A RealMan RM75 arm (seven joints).
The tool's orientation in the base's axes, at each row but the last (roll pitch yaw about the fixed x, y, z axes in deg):
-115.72 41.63 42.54
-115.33 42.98 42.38
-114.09 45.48 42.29
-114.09 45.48 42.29
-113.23 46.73 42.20
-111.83 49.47 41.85
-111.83 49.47 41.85
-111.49 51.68 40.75
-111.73 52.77 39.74
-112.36 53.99 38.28
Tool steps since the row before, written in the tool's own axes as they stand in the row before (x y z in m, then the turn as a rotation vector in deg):
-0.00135 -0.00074 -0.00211 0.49 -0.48 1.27
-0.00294 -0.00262 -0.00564 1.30 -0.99 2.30
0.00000 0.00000 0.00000 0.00 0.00 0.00
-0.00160 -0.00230 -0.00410 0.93 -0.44 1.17
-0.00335 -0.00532 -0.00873 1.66 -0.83 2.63
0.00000 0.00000 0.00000 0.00 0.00 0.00
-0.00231 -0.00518 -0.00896 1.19 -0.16 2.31
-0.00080 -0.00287 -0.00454 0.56 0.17 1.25
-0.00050 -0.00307 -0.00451 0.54 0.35 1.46
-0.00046 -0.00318 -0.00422 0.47 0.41 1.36
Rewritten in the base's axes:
0.00110 -0.00114 0.00208 -0.70 1.19 -0.41
0.00350 -0.00219 0.00550 -1.03 2.45 -0.95
0.00000 0.00000 0.00000 0.00 0.00 0.00
0.00305 -0.00102 0.00379 -0.40 1.33 -0.72
0.00677 -0.00186 0.00815 -1.15 2.66 -1.40
0.00000 0.00000 0.00000 0.00 0.00 0.00
0.00775 -0.00163 0.00705 -1.30 1.80 -1.37
0.00427 -0.00051 0.00331 -0.82 0.75 -0.82
0.00449 -0.00024 0.00313 -1.06 0.71 -0.95
0.00434 0.00000 0.00304 -1.03 0.59 -0.91

